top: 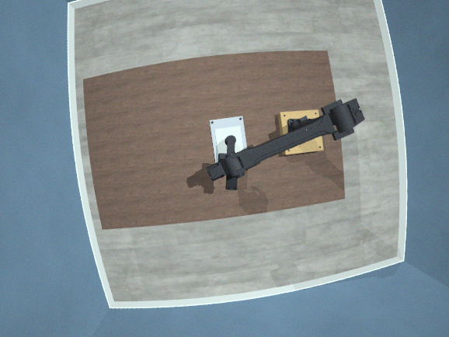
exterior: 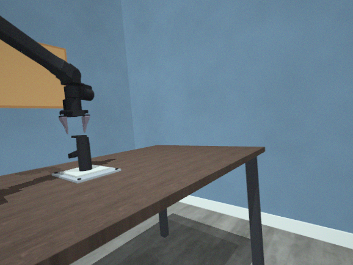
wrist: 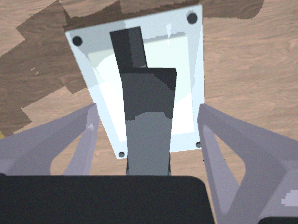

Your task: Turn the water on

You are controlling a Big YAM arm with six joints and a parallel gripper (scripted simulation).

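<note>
My gripper is now 4 cm to the left of the lever and 2 cm above it. The rest, counted from my hand: dark tap: 8 cm below, 6 cm to the right.
</note>
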